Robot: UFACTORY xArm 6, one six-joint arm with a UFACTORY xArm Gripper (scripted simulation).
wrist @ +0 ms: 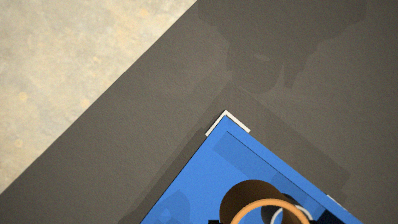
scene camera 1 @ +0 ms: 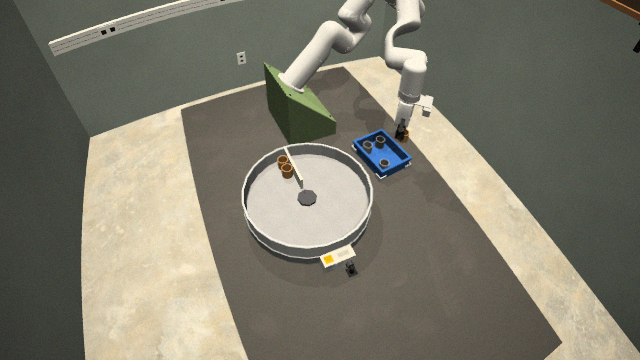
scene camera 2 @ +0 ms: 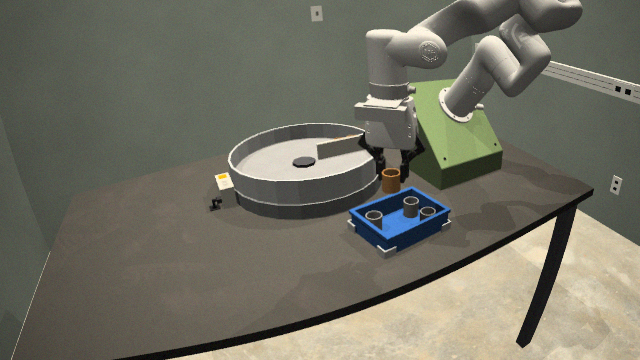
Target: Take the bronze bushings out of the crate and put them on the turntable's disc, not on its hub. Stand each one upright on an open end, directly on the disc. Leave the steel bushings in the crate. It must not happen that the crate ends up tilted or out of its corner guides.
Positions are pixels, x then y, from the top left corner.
Labels:
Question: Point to a blue crate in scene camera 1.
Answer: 392, 151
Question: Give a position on a blue crate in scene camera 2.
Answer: At 401, 232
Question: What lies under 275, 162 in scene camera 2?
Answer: A turntable disc.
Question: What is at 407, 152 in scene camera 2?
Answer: My gripper.

